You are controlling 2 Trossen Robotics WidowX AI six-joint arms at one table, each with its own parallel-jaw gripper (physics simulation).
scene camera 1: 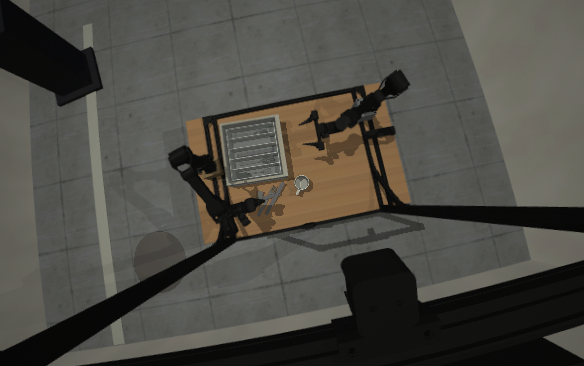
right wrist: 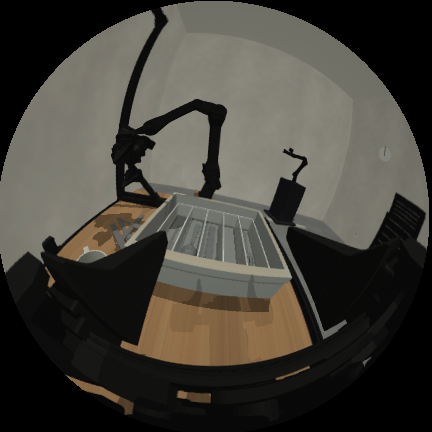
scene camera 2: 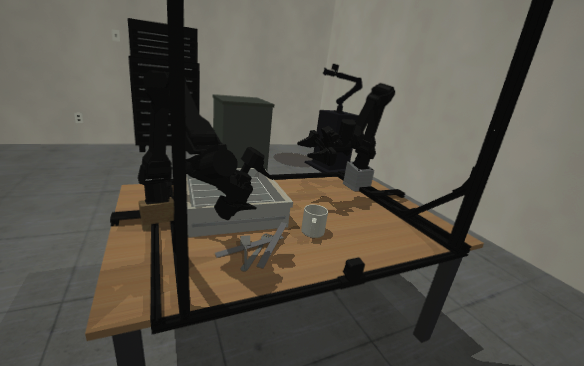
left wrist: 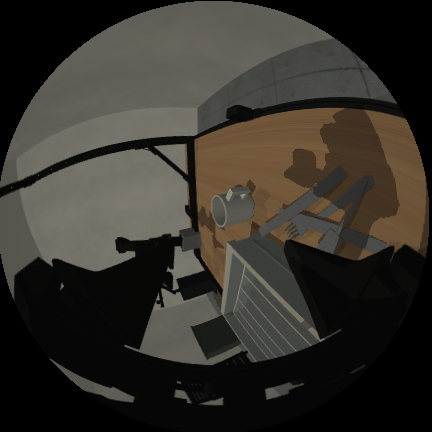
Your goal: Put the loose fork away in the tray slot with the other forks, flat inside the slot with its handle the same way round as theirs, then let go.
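Observation:
The loose fork [scene camera 1: 273,190] [scene camera 2: 230,251] [left wrist: 298,226] lies on the table among crossed loose cutlery, in front of the tray [scene camera 1: 284,150] [scene camera 2: 240,220] [left wrist: 275,265] [right wrist: 225,286]. Its tines show in the left wrist view; other pieces cross its handle. Cutlery lies lengthwise in several tray slots; which slot holds the forks is too small to tell. My left gripper [scene camera 1: 263,201] [scene camera 2: 263,191] [left wrist: 228,248] is open and empty, above the loose cutlery, turned sideways with one finger above the other. My right gripper [scene camera 1: 302,134] [scene camera 2: 303,150] [right wrist: 228,235] is open and empty, to the right of the tray.
A mug [scene camera 1: 301,183] [scene camera 2: 315,225] [left wrist: 235,209] [right wrist: 92,257] stands right of the loose cutlery, near the tray's corner. A flat bar-like piece [scene camera 2: 273,245] [left wrist: 305,200] lies nearest the mug. A black frame [scene camera 1: 310,226] [scene camera 2: 270,297] runs along the front table edge.

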